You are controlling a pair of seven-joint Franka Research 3 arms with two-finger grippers.
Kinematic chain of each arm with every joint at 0, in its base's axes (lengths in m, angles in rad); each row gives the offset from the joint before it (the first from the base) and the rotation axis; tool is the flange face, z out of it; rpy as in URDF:
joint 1: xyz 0 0 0.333 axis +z
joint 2: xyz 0 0 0 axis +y
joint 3: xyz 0 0 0.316 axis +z
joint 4: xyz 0.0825 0 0 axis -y
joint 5: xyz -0.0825 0 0.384 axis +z
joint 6: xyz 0 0 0 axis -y
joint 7: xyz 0.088 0 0 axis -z
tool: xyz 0 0 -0.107 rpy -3.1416 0 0
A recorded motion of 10 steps. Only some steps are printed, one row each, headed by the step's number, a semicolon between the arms.
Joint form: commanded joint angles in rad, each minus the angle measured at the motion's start. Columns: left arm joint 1, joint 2, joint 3, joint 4, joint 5, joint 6, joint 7; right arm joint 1, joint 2, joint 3, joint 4, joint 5, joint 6, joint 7.
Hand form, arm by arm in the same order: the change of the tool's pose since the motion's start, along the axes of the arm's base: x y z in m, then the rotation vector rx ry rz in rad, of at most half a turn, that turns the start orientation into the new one. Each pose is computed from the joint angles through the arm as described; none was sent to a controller.
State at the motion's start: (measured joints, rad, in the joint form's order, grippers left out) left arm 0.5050 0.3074 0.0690 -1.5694 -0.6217 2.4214 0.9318; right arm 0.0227 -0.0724 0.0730 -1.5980 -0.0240 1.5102 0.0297
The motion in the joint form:
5: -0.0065 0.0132 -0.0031 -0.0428 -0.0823 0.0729 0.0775; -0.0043 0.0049 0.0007 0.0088 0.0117 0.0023 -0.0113
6: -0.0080 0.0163 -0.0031 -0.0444 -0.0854 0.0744 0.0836; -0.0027 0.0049 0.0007 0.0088 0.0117 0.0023 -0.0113
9: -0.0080 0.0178 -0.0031 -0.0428 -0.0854 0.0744 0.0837; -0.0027 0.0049 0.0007 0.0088 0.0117 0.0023 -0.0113
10: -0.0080 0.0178 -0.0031 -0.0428 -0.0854 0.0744 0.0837; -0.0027 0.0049 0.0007 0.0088 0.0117 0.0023 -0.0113
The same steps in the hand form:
5: 0.0008 0.0005 -0.0239 0.0010 -0.0370 0.0028; 0.0019 -0.0005 0.0017 0.0126 -0.0048 0.0083
6: 0.0016 0.0000 -0.0267 0.0013 -0.0354 -0.0011; 0.0018 0.0004 0.0017 0.0126 -0.0048 0.0099
9: 0.0020 0.0001 -0.0269 0.0015 -0.0354 -0.0012; 0.0018 0.0004 0.0017 0.0126 -0.0048 0.0099
10: 0.0020 0.0001 -0.0269 0.0015 -0.0354 -0.0012; 0.0018 0.0004 0.0017 0.0126 -0.0048 0.0099

